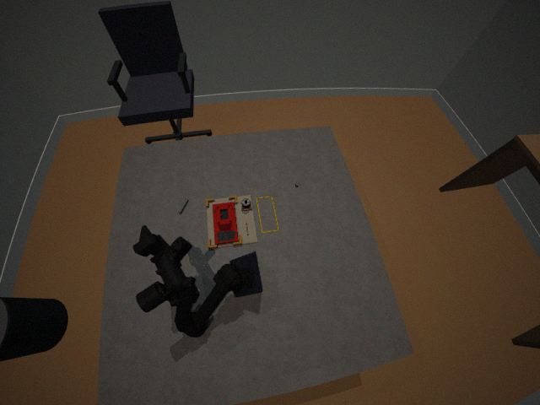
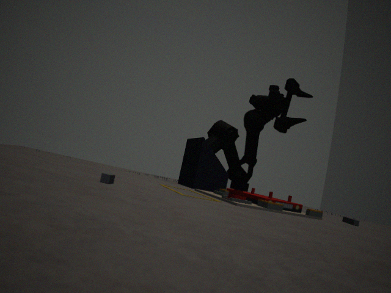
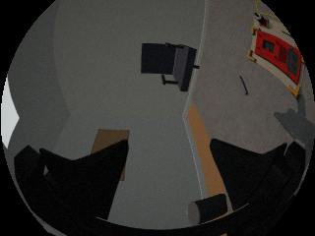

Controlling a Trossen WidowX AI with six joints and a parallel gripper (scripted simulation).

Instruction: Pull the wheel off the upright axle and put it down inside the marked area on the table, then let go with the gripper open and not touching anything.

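My gripper tip is 300 mm to the left of the wheel, 300 mm above it and 210 mm short of it.
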